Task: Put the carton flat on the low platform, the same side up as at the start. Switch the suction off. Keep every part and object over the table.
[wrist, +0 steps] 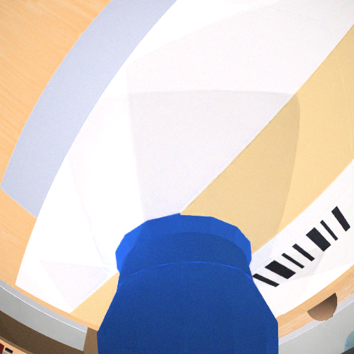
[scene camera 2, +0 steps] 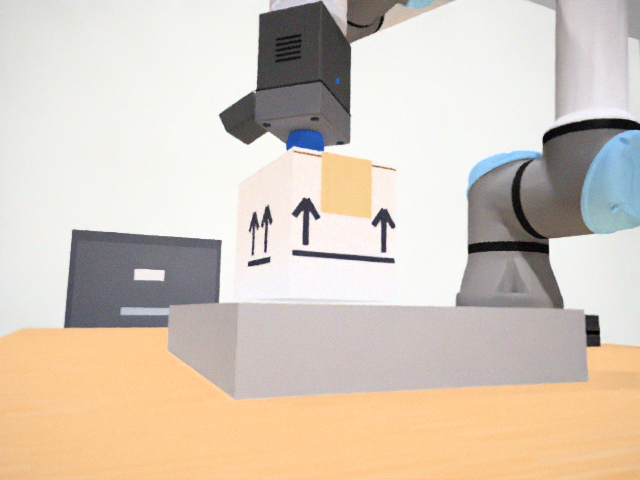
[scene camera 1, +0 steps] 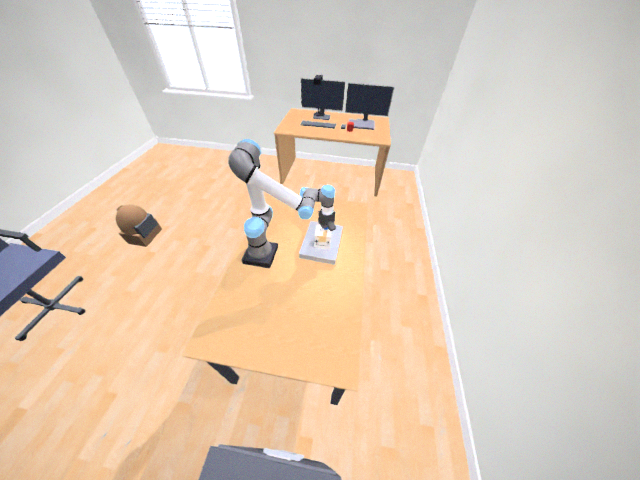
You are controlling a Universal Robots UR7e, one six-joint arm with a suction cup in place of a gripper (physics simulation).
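Where they show: hand at its tool point: (scene camera 1: 325, 229); arm's base at its link origin: (scene camera 1: 259, 249).
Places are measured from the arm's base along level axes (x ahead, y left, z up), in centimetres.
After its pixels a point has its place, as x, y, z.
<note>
The carton (scene camera 1: 323, 238) {40.7, 4.7, 10.7} (scene camera 2: 341, 237) {41.2, 18.4, 5.6} (wrist: 200, 135) is a white box with tan tape and a barcode on top. It is upright and looks level, with its printed arrows pointing up. The low platform (scene camera 1: 317, 256) {37.7, -1.5, 0.1} (scene camera 2: 408, 346) {43.6, 29.5, -2.3} (wrist: 70, 100) is a grey slab directly under it. In scene camera 2 the carton's bottom is at or a hair above the platform's top; I cannot tell whether they touch. My gripper (scene camera 1: 326, 227) {41.6, 12.5, 11.2} (scene camera 2: 305, 141) (wrist: 184, 240), a blue suction cup, is pressed on the carton's top and holds it. The carton's far sides are hidden.
The platform lies on the wooden table (scene camera 1: 289, 330) {27.5, -48.3, -4.8} (scene camera 2: 361, 439) {52.2, 37.4, -4.7}. The arm's base (scene camera 1: 260, 254) {2.6, -6.5, 3.6} (scene camera 2: 509, 289) {4.3, 4.0, 3.0} stands beside the platform. A grey cabinet (scene camera 2: 191, 268) is behind. A desk (scene camera 1: 330, 132) with two monitors stands beyond the table.
</note>
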